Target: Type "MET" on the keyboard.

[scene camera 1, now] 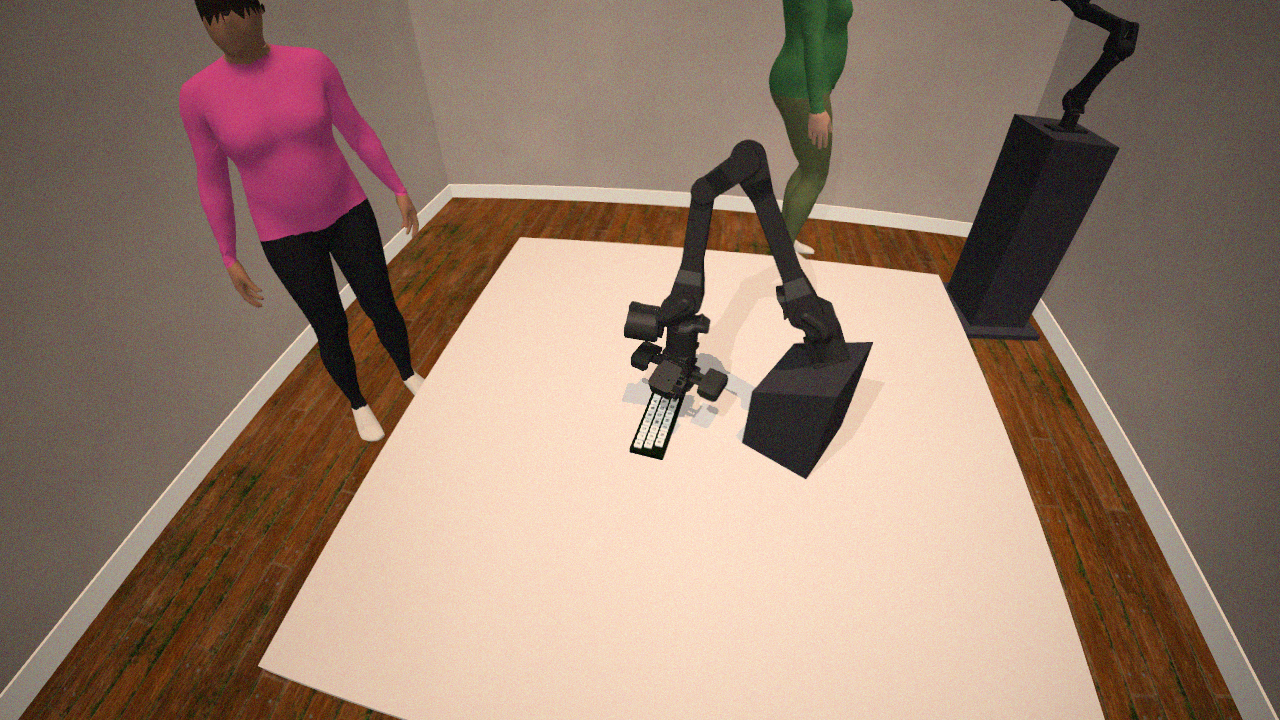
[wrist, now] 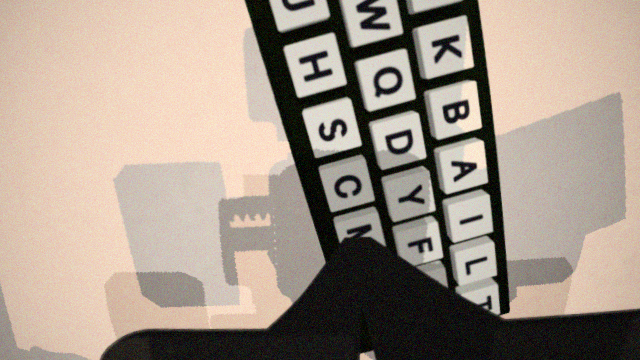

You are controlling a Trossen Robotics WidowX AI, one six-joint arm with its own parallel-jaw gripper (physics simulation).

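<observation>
The keyboard lies on the pale mat, a narrow dark board with white keys in three rows. My gripper is shut and empty, pointing down at the keyboard's far end in the scene view. In the wrist view its dark tips cover the lower part of the M key; whether they touch it I cannot tell. The T key shows partly at the lower right, beyond the L key. The E key cannot be made out in the wrist view.
The arm's dark base block stands right of the keyboard on the pale mat. A person in pink stands at the left, a person in green behind the mat. A dark pedestal with another arm stands at the back right.
</observation>
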